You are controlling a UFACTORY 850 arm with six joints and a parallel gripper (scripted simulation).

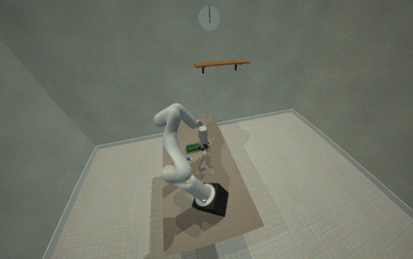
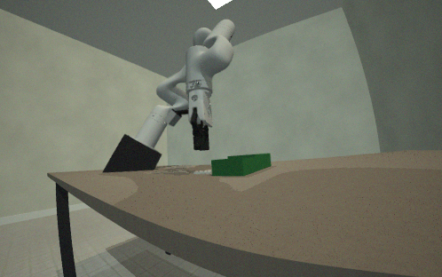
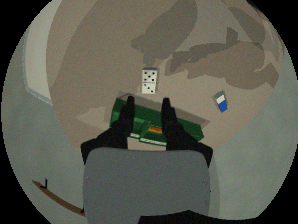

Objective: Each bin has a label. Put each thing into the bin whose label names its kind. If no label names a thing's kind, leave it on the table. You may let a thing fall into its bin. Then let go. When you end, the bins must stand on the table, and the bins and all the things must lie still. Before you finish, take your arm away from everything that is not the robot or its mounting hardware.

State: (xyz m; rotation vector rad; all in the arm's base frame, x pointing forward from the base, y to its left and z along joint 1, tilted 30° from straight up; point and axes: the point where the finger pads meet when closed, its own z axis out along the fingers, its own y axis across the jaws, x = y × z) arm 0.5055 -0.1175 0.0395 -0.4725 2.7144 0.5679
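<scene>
Now: the white domino 8 cm below my hand. The rest, counted from my hand: orange battery (12 cm ahead, 8 cm to the left, 8 cm below); yellow die (10 cm ahead, 16 cm to the left, 7 cm below); black battery (7 cm ahead, 8 cm to the left, 8 cm below).
</scene>
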